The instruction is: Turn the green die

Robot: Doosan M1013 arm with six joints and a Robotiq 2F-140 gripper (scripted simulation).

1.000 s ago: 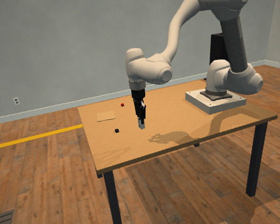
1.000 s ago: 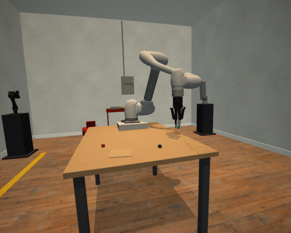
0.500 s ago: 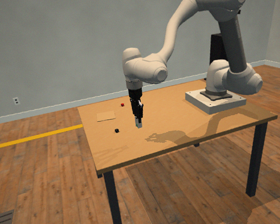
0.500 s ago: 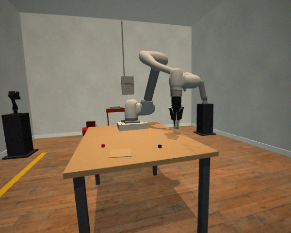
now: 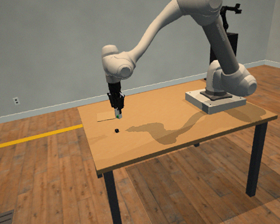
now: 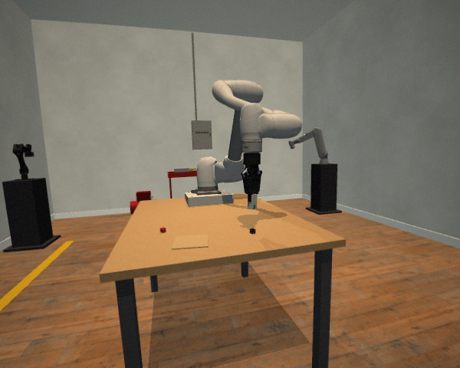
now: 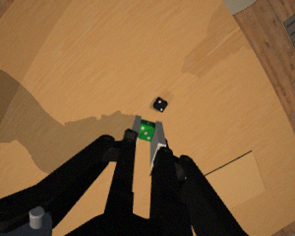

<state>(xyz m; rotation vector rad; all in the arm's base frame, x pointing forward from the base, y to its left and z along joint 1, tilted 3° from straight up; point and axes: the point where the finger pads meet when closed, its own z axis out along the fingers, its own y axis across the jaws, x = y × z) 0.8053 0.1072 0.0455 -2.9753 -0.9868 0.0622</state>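
My gripper is now 28 cm to the left of the tan mat, 14 cm above it and 5 cm short of it. The rest, counted from my hand: black die: 13 cm below, 3 cm ahead, 1 cm to the right; green die: 2 cm below; red die: 40 cm to the right, 13 cm below, 11 cm behind.
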